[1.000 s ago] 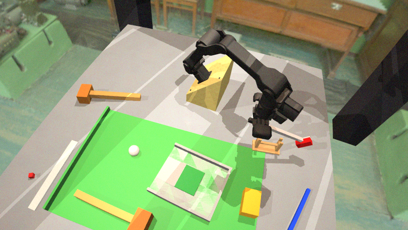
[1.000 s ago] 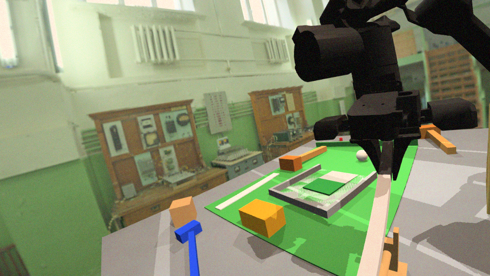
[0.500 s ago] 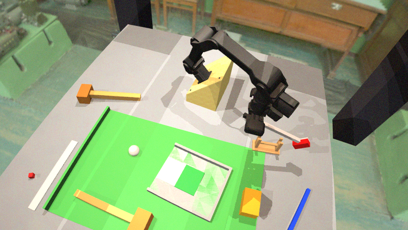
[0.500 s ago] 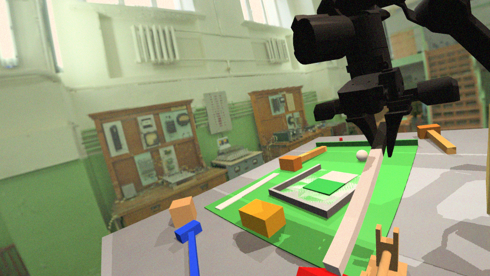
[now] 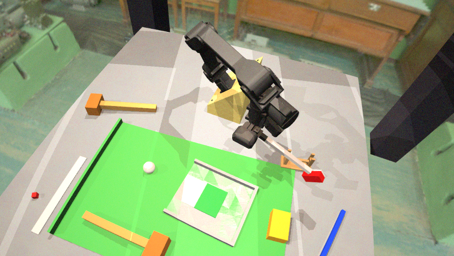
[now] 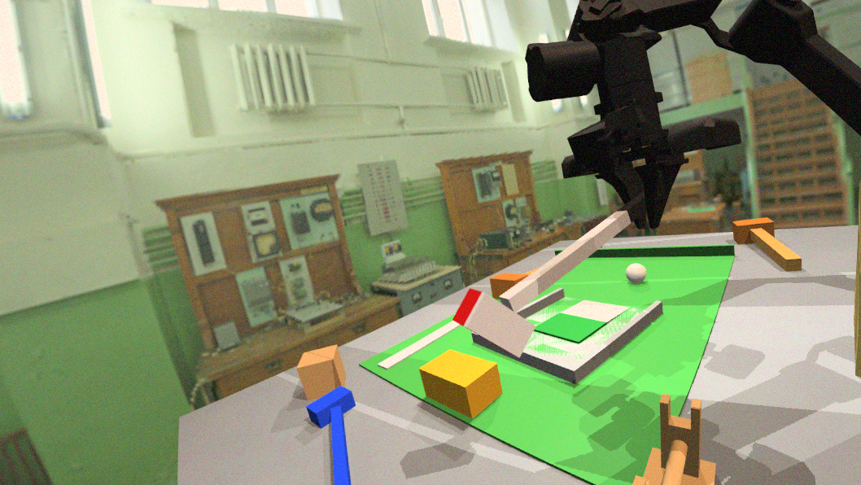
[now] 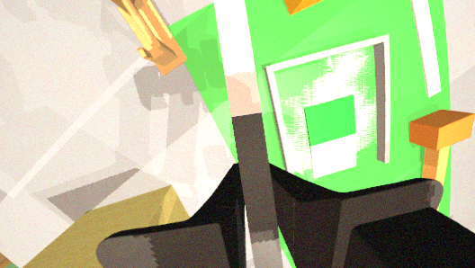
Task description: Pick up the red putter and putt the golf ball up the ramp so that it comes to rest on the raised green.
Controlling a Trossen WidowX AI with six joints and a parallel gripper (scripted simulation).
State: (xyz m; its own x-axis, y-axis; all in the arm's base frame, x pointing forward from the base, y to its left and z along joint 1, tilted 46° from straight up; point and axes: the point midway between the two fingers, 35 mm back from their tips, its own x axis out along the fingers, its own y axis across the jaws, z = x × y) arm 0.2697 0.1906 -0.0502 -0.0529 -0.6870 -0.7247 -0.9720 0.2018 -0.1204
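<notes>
The red putter is 20 mm ahead of my gripper tip and 110 mm to the left of it. From my gripper tip the other things lie so: yellow block: 190 mm ahead, 170 mm to the left, 160 mm below; then white golf ball: 150 mm ahead, 320 mm to the right, 160 mm below; then wooden stand: 70 mm behind, 180 mm to the left, 150 mm below.
</notes>
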